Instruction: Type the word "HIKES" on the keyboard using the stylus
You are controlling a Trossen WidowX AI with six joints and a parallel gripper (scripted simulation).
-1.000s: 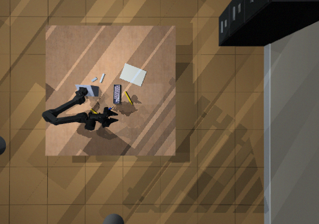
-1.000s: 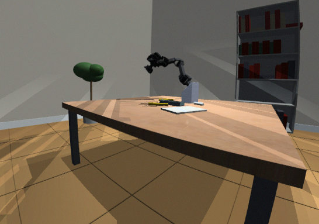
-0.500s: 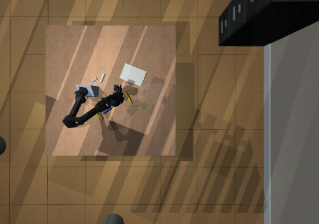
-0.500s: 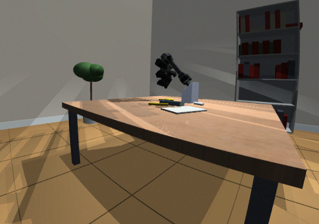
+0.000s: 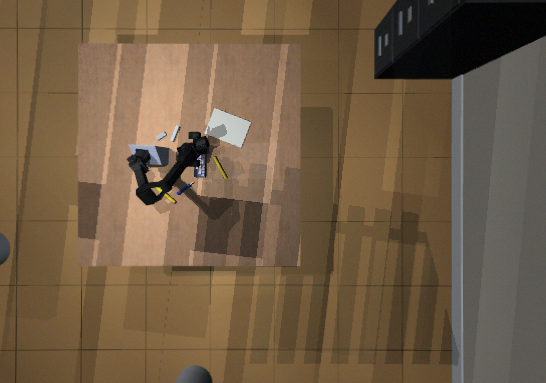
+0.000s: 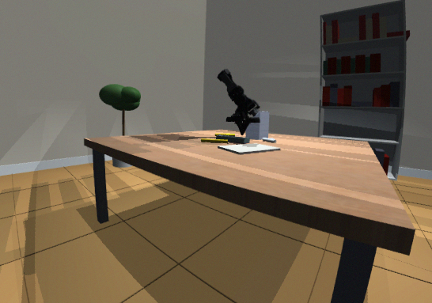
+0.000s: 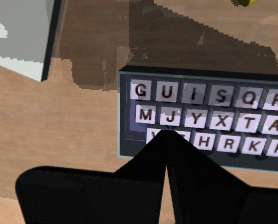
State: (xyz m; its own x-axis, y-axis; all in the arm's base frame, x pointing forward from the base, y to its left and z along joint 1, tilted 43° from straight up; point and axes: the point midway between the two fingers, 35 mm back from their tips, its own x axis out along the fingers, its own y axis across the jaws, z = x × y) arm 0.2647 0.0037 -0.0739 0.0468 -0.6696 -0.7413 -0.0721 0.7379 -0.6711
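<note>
Now: gripper tip 190 mm to the left of the stylus tip, 30 mm above it and 20 mm past it. Round my gripper tip: white paper sheet (150 mm to the left, 150 mm ahead, 30 mm below); blue stylus (210 mm to the right, 50 mm behind, 30 mm below).
</note>
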